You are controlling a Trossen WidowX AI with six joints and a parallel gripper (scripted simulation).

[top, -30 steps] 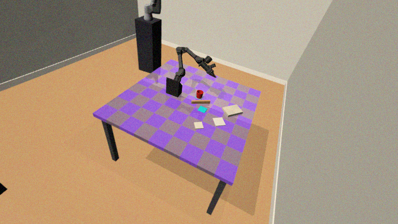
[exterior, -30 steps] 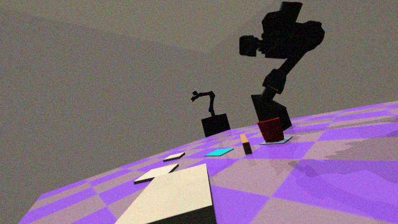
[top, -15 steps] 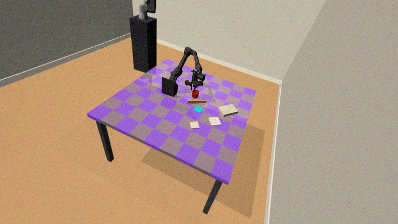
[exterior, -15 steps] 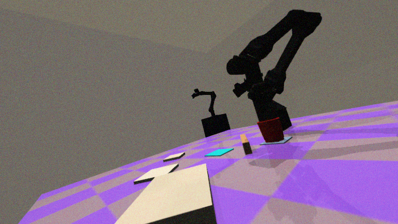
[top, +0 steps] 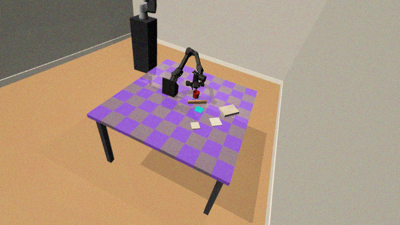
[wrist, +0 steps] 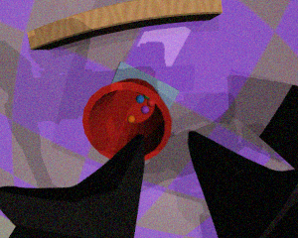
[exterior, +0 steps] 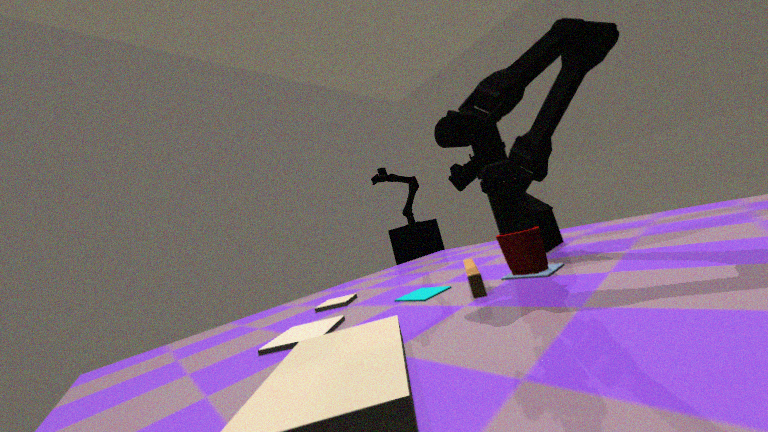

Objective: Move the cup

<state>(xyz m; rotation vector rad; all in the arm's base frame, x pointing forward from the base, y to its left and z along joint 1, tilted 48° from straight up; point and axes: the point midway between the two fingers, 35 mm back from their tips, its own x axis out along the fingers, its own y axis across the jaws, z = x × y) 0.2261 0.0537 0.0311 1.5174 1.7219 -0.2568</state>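
The red cup is 6 cm below my gripper tip, 3 cm ahead of it and 1 cm to the left of it. From my gripper tip the other things lie so: small wooden block (9 cm below, 7 cm to the right, 7 cm ahead); then teal pad (16 cm to the right, 12 cm ahead, 10 cm below).
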